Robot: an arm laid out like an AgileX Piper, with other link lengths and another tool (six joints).
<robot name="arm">
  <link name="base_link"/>
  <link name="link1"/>
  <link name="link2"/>
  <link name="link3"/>
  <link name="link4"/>
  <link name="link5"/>
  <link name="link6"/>
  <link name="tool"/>
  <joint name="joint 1" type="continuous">
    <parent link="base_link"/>
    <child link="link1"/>
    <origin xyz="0 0 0.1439" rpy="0 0 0"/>
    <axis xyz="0 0 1"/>
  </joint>
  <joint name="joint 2" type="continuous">
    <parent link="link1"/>
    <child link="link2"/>
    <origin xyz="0 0 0" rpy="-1.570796 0 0"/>
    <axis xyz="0 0 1"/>
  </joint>
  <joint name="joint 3" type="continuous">
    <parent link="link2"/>
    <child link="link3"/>
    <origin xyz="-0.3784 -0.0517 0" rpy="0 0 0"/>
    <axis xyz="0 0 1"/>
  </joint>
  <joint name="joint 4" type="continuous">
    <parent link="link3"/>
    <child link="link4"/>
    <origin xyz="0.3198 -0.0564 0" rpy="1.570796 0 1.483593"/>
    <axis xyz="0 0 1"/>
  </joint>
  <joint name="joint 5" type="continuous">
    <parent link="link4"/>
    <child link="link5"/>
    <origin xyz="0 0 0" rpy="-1.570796 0 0"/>
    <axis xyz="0 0 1"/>
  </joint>
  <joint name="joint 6" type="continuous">
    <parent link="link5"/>
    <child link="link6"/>
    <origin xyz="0 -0.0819 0" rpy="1.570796 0 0"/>
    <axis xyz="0 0 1"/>
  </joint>
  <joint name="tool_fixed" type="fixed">
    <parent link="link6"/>
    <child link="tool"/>
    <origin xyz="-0.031 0.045 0.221" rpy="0 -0.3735 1.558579"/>
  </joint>
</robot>
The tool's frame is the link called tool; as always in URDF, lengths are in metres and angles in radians. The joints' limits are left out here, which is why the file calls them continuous.
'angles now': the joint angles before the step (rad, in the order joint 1, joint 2, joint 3, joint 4, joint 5, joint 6). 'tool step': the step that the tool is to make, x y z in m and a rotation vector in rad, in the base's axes. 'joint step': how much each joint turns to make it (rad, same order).
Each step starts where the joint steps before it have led.
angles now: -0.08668 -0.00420 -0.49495 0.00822 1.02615 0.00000
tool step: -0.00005 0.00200 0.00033 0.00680 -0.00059 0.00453
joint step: -0.00002 -0.00001 -0.00002 0.00821 0.00003 -0.00002
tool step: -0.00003 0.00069 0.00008 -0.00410 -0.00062 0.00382
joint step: 0.00005 0.00000 0.00000 0.00199 -0.00088 -0.00630
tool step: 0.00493 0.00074 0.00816 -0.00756 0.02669 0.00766
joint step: -0.00003 0.05761 -0.03548 0.00302 0.00405 -0.01371
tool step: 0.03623 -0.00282 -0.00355 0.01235 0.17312 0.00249
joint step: -0.00004 0.25091 -0.07942 0.00084 0.00212 -0.00401
